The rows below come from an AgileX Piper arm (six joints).
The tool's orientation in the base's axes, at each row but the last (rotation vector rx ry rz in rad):
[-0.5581, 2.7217, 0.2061]
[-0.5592, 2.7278, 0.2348]
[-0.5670, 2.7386, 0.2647]
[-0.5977, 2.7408, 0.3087]
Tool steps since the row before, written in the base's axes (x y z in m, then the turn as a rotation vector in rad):
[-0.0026, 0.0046, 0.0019, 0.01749, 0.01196, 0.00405]
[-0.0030, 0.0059, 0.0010, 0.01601, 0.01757, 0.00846]
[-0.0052, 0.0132, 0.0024, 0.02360, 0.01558, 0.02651]
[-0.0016, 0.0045, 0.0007, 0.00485, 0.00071, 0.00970]
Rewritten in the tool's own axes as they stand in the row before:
[-0.0001, 0.0054, -0.0016, -0.02076, 0.00411, 0.00420]
[0.0002, 0.0067, -0.0005, -0.02305, 0.01021, 0.00095]
[-0.0010, 0.0143, -0.0005, -0.03534, 0.00731, -0.01416]
[-0.0005, 0.0048, 0.0002, -0.00784, -0.00012, -0.00753]

